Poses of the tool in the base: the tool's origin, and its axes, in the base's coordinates. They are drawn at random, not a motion.
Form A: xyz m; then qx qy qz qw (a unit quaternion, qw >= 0).
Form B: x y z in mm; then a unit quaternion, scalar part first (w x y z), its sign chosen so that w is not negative. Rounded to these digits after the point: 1 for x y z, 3 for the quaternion.
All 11 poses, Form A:
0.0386, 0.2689, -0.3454, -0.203, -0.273, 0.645, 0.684
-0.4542, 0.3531, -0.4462, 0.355, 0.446, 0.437, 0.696
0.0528, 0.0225, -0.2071, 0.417, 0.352, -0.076, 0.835
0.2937, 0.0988, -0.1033, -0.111, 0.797, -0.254, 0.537
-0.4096, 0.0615, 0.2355, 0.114, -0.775, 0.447, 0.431
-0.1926, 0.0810, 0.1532, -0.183, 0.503, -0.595, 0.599
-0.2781, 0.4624, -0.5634, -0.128, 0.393, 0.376, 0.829
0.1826, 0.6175, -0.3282, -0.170, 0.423, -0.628, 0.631
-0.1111, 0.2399, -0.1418, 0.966, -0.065, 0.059, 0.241
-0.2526, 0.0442, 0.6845, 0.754, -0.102, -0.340, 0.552
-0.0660, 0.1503, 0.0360, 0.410, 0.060, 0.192, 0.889
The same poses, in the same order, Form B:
38.6, 268.9, -345.4, 0.684, -0.203, -0.273, 0.645
-454.2, 353.1, -446.2, 0.696, 0.355, 0.446, 0.437
52.8, 22.5, -207.1, 0.835, 0.417, 0.352, -0.076
293.7, 98.8, -103.3, 0.537, -0.111, 0.797, -0.254
-409.6, 61.5, 235.5, 0.431, 0.114, -0.775, 0.447
-192.6, 81.0, 153.2, 0.599, -0.183, 0.503, -0.595
-278.1, 462.4, -563.4, 0.829, -0.128, 0.393, 0.376
182.6, 617.5, -328.2, 0.631, -0.170, 0.423, -0.628
-111.1, 239.9, -141.8, 0.241, 0.966, -0.065, 0.059
-252.6, 44.2, 684.5, 0.552, 0.754, -0.102, -0.340
-66.0, 150.3, 36.0, 0.889, 0.410, 0.060, 0.192

